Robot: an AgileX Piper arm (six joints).
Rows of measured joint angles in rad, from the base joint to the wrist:
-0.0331 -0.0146 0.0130 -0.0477 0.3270 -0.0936
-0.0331 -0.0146 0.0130 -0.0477 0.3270 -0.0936
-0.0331 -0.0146 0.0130 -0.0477 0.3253 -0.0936
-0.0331 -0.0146 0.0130 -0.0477 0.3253 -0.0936
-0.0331 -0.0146 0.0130 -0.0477 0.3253 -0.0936
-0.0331 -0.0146 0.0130 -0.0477 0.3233 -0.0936
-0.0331 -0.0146 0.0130 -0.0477 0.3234 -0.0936
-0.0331 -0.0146 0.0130 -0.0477 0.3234 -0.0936
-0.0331 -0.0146 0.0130 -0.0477 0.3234 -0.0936
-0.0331 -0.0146 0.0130 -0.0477 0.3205 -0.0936
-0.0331 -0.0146 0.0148 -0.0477 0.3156 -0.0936
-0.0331 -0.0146 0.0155 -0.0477 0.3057 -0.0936
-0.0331 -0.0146 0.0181 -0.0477 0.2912 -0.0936
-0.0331 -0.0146 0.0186 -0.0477 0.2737 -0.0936
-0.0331 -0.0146 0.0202 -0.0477 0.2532 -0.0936
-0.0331 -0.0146 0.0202 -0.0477 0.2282 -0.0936
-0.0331 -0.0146 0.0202 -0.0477 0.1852 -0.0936
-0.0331 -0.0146 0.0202 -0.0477 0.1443 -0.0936
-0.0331 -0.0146 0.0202 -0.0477 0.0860 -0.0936
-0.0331 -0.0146 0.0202 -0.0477 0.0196 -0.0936
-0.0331 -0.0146 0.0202 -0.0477 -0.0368 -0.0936
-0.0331 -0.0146 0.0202 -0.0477 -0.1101 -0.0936
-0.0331 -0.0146 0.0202 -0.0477 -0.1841 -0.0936
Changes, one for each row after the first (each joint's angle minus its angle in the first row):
0.0000 0.0000 0.0000 0.0000 0.0000 0.0000
0.0000 0.0000 0.0000 0.0000 -0.0017 0.0000
0.0000 0.0000 0.0000 0.0000 -0.0017 0.0000
0.0000 0.0000 0.0000 0.0000 -0.0017 0.0000
0.0000 0.0000 0.0000 0.0000 -0.0037 0.0000
0.0000 0.0000 0.0000 0.0000 -0.0036 0.0000
0.0000 0.0000 0.0000 0.0000 -0.0036 0.0000
0.0000 0.0000 0.0000 0.0000 -0.0036 0.0000
0.0000 0.0000 0.0000 0.0000 -0.0065 0.0000
0.0000 0.0000 0.0018 0.0000 -0.0114 0.0000
0.0000 0.0000 0.0025 0.0000 -0.0213 0.0000
0.0000 0.0000 0.0051 0.0000 -0.0358 0.0000
0.0000 0.0000 0.0056 0.0000 -0.0533 0.0000
0.0000 0.0000 0.0072 0.0000 -0.0738 0.0000
0.0000 0.0000 0.0072 0.0000 -0.0988 0.0000
0.0000 0.0000 0.0072 0.0000 -0.1418 0.0000
0.0000 0.0000 0.0072 0.0000 -0.1827 0.0000
0.0000 0.0000 0.0072 0.0000 -0.2410 0.0000
0.0000 0.0000 0.0072 0.0000 -0.3074 0.0000
0.0000 0.0000 0.0072 0.0000 -0.3638 0.0000
0.0000 0.0000 0.0072 0.0000 -0.4371 0.0000
0.0000 0.0000 0.0072 0.0000 -0.5111 0.0000

